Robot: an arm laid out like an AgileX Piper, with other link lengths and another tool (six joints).
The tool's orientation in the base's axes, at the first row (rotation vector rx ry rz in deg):
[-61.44, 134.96, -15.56]
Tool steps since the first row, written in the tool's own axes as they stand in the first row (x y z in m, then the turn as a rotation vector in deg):
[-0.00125, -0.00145, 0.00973, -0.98, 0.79, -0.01]
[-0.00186, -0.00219, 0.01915, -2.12, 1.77, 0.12]
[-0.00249, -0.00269, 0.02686, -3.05, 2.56, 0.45]
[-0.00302, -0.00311, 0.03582, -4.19, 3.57, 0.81]
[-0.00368, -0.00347, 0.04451, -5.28, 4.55, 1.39]
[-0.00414, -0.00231, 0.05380, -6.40, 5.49, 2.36]
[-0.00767, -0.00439, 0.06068, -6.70, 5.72, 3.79]
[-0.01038, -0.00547, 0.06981, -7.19, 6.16, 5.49]
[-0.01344, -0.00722, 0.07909, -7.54, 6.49, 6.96]
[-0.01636, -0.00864, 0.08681, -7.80, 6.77, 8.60]
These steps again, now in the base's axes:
[0.00691, 0.00032, -0.00711, 0.02, 1.26, 0.08]
[0.01284, 0.00063, -0.01448, 0.08, 2.76, 0.03]
[0.01770, 0.00104, -0.02050, 0.26, 3.99, -0.19]
[0.02314, 0.00148, -0.02765, 0.43, 5.53, -0.45]
[0.02846, 0.00205, -0.03453, 0.71, 7.01, -0.89]
[0.03303, 0.00350, -0.04259, 1.25, 8.51, -1.64]
[0.04002, 0.00500, -0.04619, 2.04, 8.94, -2.81]
[0.04716, 0.00664, -0.05238, 2.95, 9.66, -4.22]
[0.05499, 0.00809, -0.05830, 3.73, 10.19, -5.44]
[0.06169, 0.00961, -0.06309, 4.59, 10.63, -6.82]

